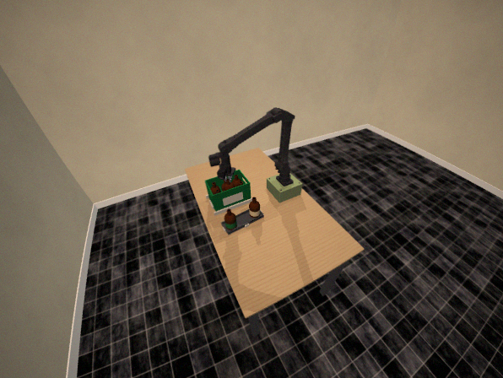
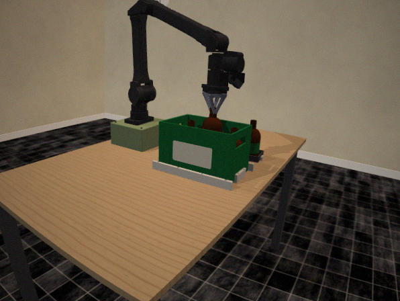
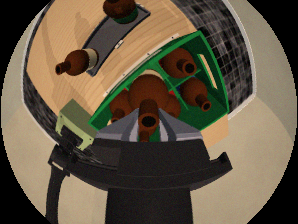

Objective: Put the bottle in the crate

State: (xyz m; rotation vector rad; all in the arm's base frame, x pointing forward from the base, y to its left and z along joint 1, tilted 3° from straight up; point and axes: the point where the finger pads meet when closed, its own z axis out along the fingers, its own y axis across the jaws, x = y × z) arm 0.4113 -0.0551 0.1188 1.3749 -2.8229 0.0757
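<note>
The brown bottle lies 6 cm below my hand. The rest, counted from my hand: green crate 4 cm to the right, 13 cm below; then dark tray 1 cm behind, 19 cm to the left, 20 cm below.
</note>
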